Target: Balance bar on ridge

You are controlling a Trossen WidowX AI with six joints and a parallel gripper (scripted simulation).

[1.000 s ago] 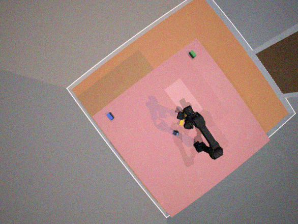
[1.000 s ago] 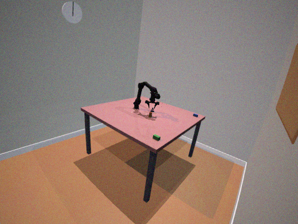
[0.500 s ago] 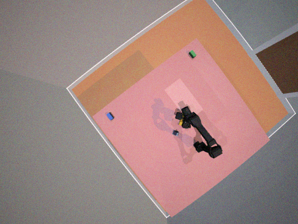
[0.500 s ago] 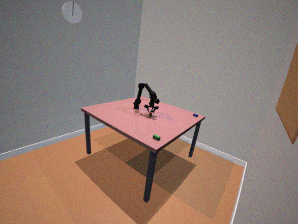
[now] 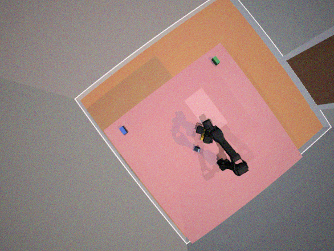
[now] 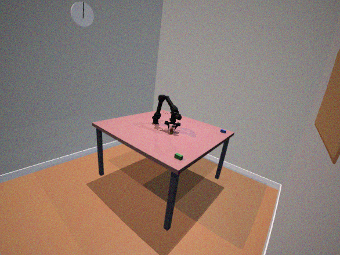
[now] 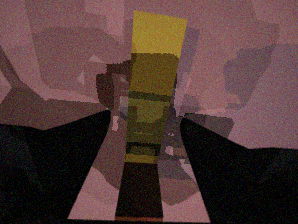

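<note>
My gripper tip is 80 mm past the dark ridge, 140 mm to the right of it and 20 mm below it. Also, from my gripper tip: green block 430 mm ahead, 460 mm to the right, 10 mm above; then blue block 430 mm ahead, 540 mm to the left, 10 mm above.
</note>
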